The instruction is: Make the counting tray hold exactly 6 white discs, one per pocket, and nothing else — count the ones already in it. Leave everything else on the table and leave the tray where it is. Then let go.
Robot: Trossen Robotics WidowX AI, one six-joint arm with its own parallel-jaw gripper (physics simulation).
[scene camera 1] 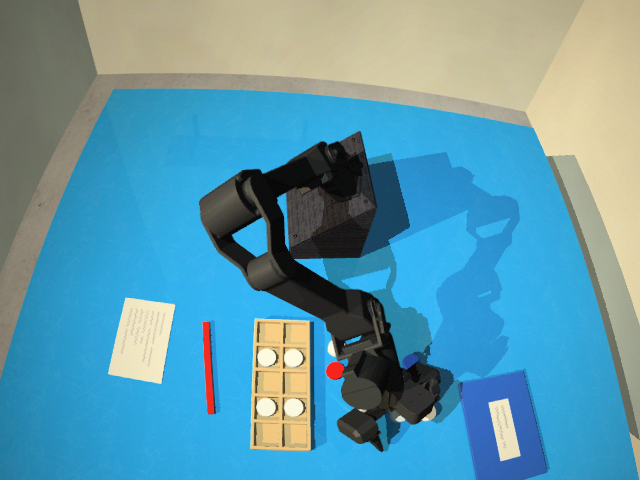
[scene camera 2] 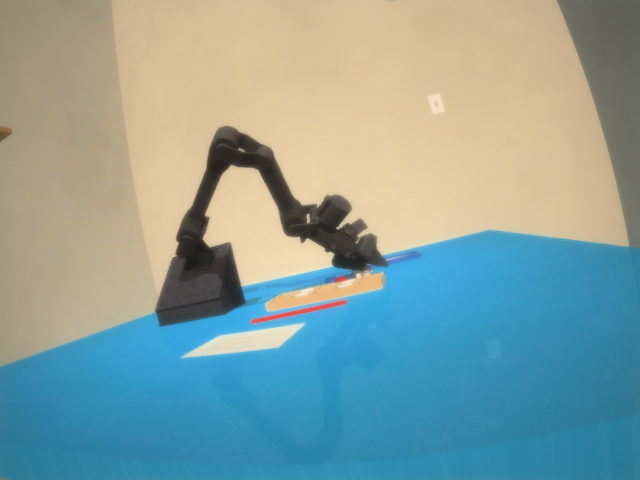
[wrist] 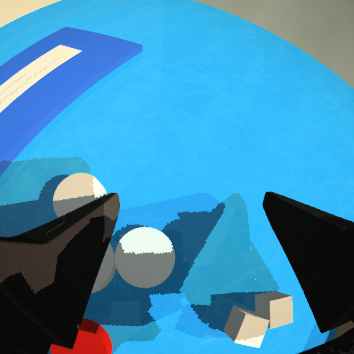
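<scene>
The wooden counting tray has two columns of five pockets. White discs fill both pockets of the second and fourth rows; the other pockets are empty. My gripper is open and empty, low over the table right of the tray. In the wrist view, one white disc lies right of the left finger; another is partly hidden behind that finger, and a third lies beyond it. Another white disc lies beside the tray, partly hidden by the arm.
A red disc lies right of the tray, a blue disc beside the wrist. Two pale cubes lie near the right finger. A blue book is at right; a red stick and paper at left.
</scene>
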